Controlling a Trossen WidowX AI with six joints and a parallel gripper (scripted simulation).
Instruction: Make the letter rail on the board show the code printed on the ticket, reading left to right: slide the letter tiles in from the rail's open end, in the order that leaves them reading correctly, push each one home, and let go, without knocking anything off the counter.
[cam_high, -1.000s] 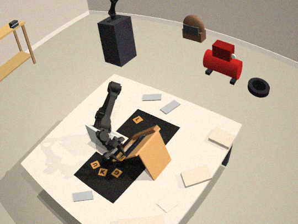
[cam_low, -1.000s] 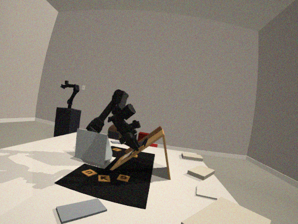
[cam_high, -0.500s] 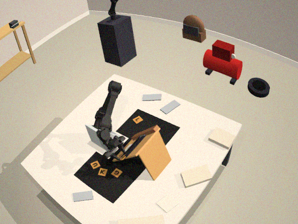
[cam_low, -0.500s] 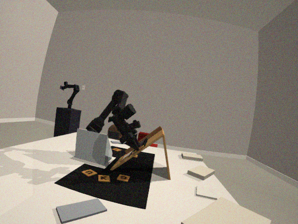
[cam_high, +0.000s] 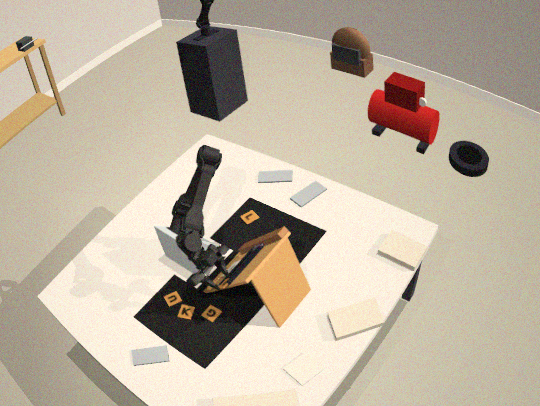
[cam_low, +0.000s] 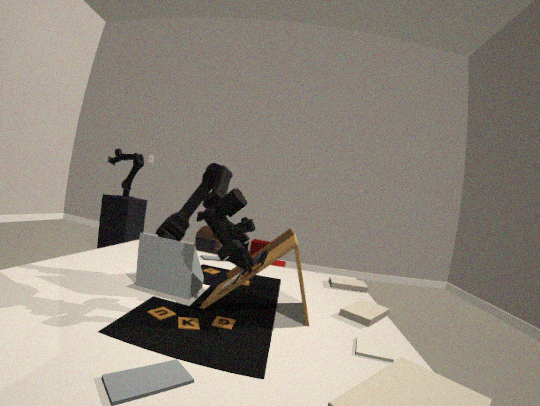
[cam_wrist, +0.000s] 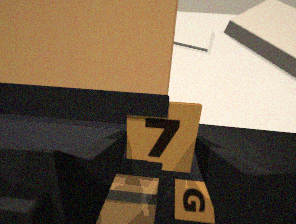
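My gripper tip is now 8 cm past the white ticket, 11 cm to the right of it and 8 cm above it. Also, from my gripper tip: black mat 14 cm behind, 10 cm to the left, 15 cm below; then 7 tile right at my gripper tip; then g tile 5 cm behind, 7 cm to the right, 15 cm below.
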